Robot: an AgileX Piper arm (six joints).
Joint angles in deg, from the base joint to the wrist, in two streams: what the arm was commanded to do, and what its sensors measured. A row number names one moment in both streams.
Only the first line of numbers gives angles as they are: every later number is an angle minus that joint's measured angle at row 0.
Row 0, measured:
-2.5, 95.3, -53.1, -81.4, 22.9, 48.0
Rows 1 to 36, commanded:
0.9, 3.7, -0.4, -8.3, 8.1, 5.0
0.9, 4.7, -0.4, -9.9, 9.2, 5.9
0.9, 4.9, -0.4, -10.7, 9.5, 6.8
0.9, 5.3, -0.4, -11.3, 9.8, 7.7
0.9, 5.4, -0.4, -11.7, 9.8, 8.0
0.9, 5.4, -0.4, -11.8, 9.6, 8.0
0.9, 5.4, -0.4, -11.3, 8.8, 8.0
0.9, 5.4, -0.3, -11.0, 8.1, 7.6
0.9, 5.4, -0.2, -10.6, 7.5, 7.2
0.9, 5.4, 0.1, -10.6, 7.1, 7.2
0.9, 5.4, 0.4, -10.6, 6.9, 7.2
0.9, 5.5, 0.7, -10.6, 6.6, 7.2
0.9, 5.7, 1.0, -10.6, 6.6, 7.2
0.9, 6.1, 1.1, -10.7, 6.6, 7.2
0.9, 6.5, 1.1, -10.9, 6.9, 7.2
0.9, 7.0, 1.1, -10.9, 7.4, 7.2
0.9, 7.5, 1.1, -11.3, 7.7, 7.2
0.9, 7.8, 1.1, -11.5, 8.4, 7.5
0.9, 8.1, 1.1, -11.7, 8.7, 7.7
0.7, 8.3, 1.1, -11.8, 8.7, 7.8
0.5, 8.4, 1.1, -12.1, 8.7, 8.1
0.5, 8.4, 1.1, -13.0, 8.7, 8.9
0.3, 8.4, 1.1, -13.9, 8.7, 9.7
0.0, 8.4, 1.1, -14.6, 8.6, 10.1
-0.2, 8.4, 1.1, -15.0, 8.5, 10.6
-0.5, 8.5, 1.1, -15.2, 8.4, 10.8
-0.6, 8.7, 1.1, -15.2, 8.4, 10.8
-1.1, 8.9, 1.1, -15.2, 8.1, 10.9
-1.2, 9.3, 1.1, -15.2, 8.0, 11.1
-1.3, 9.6, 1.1, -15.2, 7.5, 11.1
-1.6, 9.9, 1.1, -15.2, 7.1, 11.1
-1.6, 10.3, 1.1, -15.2, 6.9, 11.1
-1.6, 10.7, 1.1, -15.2, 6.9, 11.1
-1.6, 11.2, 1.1, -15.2, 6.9, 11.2
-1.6, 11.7, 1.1, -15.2, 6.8, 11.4
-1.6, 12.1, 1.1, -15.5, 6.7, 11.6
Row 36, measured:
-1.3, 10.8, 0.7, -14.5, 6.5, 10.7
